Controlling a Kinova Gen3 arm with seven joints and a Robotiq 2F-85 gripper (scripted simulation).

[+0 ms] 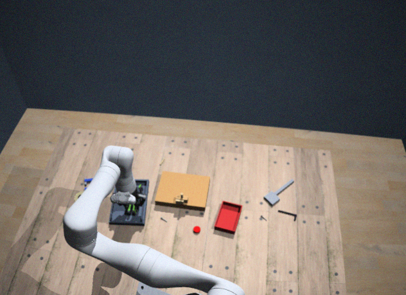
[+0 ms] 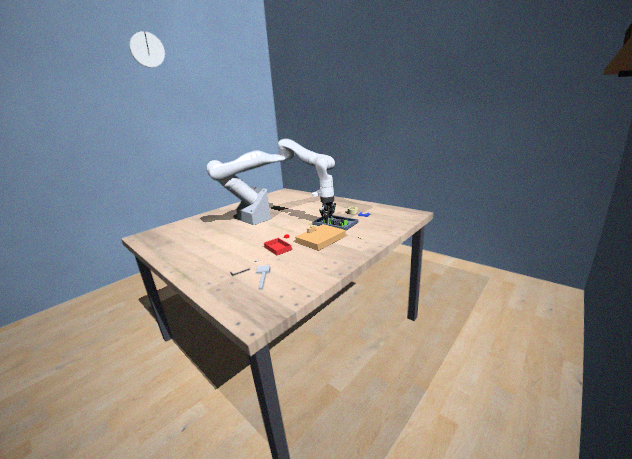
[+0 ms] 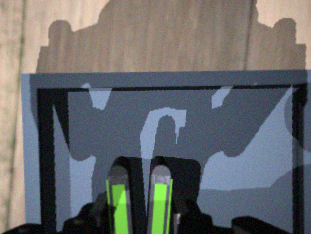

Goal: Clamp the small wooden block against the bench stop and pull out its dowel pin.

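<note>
My hand is 30 mm short of the blue-grey tray, 20 mm to the right of it and 10 mm above it. The rest, counted from my hand: dowel pin: 190 mm to the right, 60 mm ahead, 40 mm above; bench board: 180 mm to the right, 110 mm ahead; wooden block: 190 mm to the right, 60 mm ahead, 20 mm above.
</note>
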